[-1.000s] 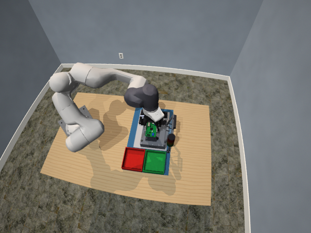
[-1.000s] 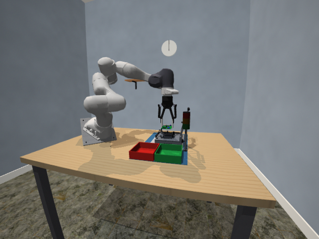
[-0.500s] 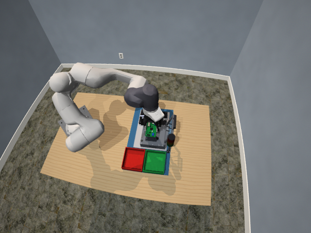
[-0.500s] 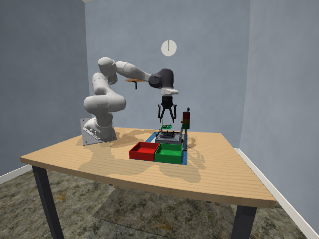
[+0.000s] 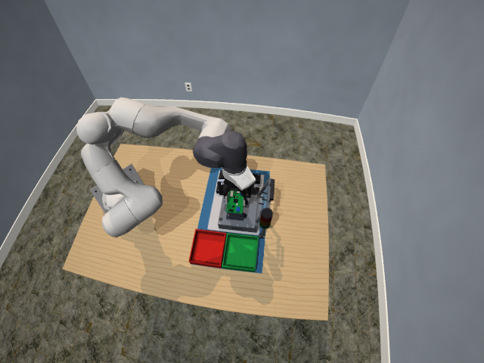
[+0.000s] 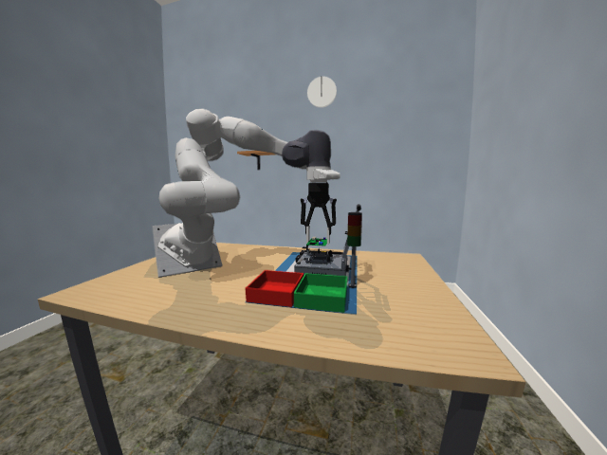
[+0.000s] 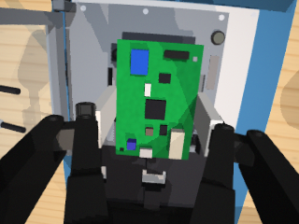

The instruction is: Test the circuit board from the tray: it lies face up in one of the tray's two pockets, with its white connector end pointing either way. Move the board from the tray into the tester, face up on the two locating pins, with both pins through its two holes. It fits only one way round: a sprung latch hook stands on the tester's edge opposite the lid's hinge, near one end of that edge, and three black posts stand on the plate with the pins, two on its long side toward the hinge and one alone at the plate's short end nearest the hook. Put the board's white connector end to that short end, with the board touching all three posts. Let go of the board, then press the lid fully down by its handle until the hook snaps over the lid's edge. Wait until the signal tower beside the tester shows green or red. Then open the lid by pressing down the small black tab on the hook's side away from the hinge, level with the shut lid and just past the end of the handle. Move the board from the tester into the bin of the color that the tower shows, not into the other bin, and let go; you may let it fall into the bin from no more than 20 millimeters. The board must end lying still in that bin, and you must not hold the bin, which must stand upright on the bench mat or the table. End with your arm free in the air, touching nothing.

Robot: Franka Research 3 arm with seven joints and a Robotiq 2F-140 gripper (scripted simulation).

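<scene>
My hand is 8 cm above the tester plate and 1 cm short of it. Also, from my hand: green circuit board: 2 cm below; then clear lid: 12 cm ahead, 3 cm to the right, 3 cm above; then green bin: 21 cm to the right, 14 cm below, 1 cm behind.
</scene>
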